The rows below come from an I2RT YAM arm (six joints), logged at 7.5 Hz.
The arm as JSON. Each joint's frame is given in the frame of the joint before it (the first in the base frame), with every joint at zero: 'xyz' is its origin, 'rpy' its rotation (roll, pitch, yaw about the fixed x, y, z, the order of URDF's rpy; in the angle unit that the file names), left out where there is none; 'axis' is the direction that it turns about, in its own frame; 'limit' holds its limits. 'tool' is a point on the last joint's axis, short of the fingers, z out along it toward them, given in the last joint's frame.
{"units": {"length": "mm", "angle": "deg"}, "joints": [
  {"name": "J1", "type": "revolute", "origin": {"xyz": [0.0, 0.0, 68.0]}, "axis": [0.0, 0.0, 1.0], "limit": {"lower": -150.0, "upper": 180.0}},
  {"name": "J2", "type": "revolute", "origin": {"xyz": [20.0, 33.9, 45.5]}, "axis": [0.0, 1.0, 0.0], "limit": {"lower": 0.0, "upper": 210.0}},
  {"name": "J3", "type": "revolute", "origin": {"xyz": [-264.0, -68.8, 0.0]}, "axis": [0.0, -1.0, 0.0], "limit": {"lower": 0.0, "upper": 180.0}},
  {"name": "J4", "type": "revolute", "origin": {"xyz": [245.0, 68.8, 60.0]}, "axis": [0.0, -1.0, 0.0], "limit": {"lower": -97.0, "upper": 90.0}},
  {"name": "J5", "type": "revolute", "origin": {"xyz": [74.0, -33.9, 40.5]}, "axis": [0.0, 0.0, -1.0], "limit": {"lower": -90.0, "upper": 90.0}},
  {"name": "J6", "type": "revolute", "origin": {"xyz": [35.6, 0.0, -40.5]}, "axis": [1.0, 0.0, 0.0], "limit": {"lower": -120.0, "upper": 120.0}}
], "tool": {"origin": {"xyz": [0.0, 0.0, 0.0], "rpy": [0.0, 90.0, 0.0]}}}
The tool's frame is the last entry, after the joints.
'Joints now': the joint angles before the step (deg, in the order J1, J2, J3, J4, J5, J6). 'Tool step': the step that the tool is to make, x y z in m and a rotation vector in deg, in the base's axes. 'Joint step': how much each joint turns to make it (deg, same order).
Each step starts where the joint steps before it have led.
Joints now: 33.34, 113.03, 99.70, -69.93, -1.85, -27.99
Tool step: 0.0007, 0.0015, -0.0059, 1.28, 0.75, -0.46
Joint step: 0.00, 0.29, -0.94, 1.34, -1.42, 0.63
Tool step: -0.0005, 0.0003, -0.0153, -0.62, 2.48, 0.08
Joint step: 0.00, 1.15, -1.75, 0.48, -0.85, 0.00
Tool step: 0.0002, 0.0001, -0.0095, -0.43, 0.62, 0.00
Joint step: 0.00, 0.56, -1.34, 1.14, 0.02, 0.00
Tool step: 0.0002, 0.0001, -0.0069, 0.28, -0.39, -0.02
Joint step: -0.01, 0.02, -1.56, 2.06, -0.02, 0.02
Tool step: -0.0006, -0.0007, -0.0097, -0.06, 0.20, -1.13
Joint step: -0.04, 0.17, -1.98, 2.03, 0.02, 1.10
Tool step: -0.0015, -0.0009, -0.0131, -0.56, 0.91, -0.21
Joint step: 0.01, 0.60, -2.13, 1.67, -0.02, 0.22
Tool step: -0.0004, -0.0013, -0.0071, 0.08, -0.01, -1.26
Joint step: -0.13, 0.07, -1.56, 1.76, 0.00, 1.14
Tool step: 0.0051, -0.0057, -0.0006, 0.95, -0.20, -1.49
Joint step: -1.18, 0.00, -0.17, 0.87, -0.67, 0.35
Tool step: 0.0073, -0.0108, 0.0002, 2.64, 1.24, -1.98
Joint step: -2.19, 0.01, 0.00, 0.29, -2.91, -0.01
